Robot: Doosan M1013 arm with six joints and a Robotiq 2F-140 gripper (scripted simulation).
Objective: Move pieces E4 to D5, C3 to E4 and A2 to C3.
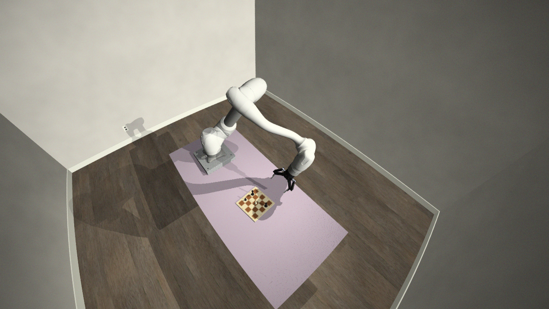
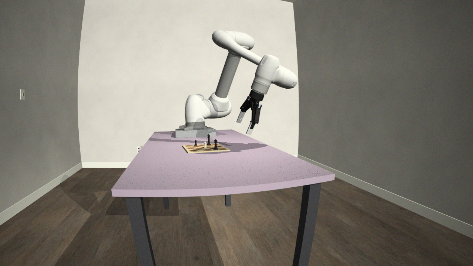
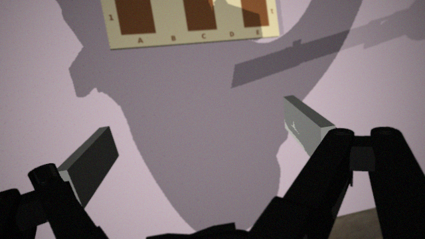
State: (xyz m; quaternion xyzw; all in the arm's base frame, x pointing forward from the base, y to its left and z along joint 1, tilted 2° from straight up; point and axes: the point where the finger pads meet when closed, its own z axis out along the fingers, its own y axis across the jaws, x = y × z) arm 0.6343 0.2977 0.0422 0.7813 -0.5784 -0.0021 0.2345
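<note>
Now: hand 70 mm past the black pawn, 260 mm to the left of it and 100 mm above it. From my hand the other things lie so: white pawn 210 mm to the right, 100 mm below; then chessboard 10 mm behind, 210 mm to the right, 110 mm below; then tall black piece 90 mm behind, 190 mm to the right, 80 mm below.
</note>
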